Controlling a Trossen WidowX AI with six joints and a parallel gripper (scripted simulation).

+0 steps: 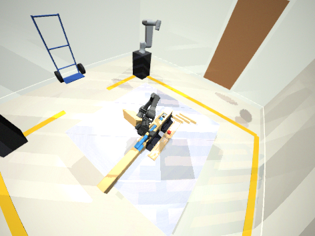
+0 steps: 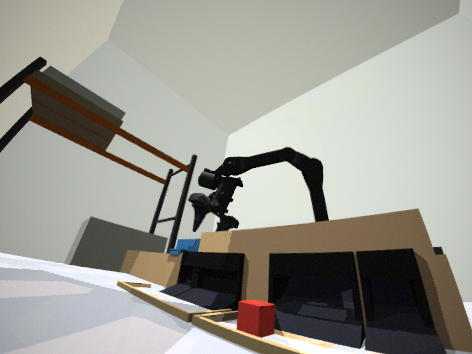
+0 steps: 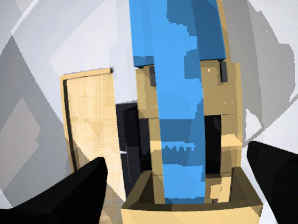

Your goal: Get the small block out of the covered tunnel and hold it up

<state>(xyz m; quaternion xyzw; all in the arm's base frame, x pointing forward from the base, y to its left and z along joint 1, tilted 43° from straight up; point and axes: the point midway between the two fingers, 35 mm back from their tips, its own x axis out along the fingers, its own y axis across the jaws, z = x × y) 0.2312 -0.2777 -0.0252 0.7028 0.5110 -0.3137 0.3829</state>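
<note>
My gripper tip is now 280 mm to the right of the red cube, 140 mm above it and 130 mm short of it. The rest, counted from my gripper tip: tan covered tunnel 80 mm below, 20 mm ahead, 10 mm to the left.
</note>
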